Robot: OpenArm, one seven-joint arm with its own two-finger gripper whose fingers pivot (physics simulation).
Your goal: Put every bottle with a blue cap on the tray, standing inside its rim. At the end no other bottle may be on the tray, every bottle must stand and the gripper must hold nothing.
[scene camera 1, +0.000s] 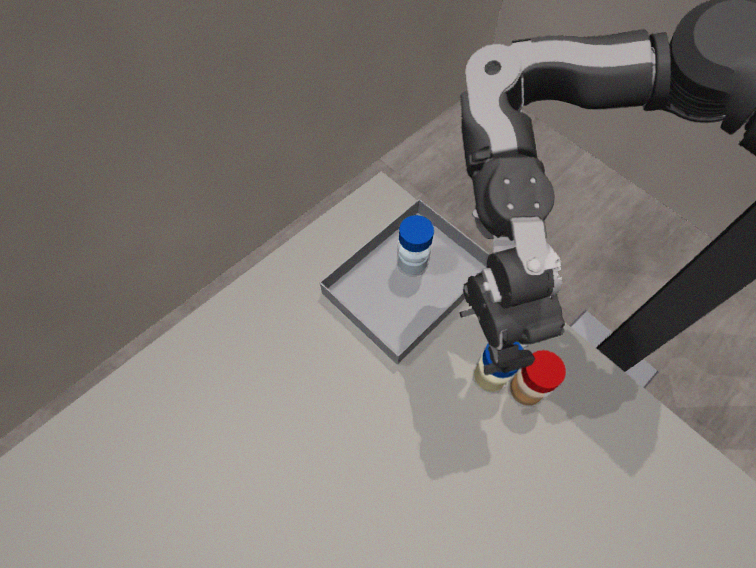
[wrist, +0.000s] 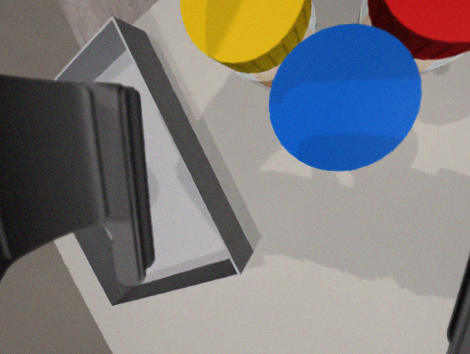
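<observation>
A blue-capped bottle stands inside the rim of the grey tray. A second blue-capped bottle stands on the table outside the tray, partly hidden by the gripper in the scene view. A red-capped bottle and a yellow-capped bottle stand close beside it; the yellow one is hidden in the scene view. My gripper is partly open and empty, above the table at the second blue-capped bottle; its fingers are apart from the cap in the wrist view.
The table carries the tray and bottles. Its edge runs close behind the tray and beside the bottle group. The arm reaches over the tray's right corner. A dark post stands beyond the table edge at the right.
</observation>
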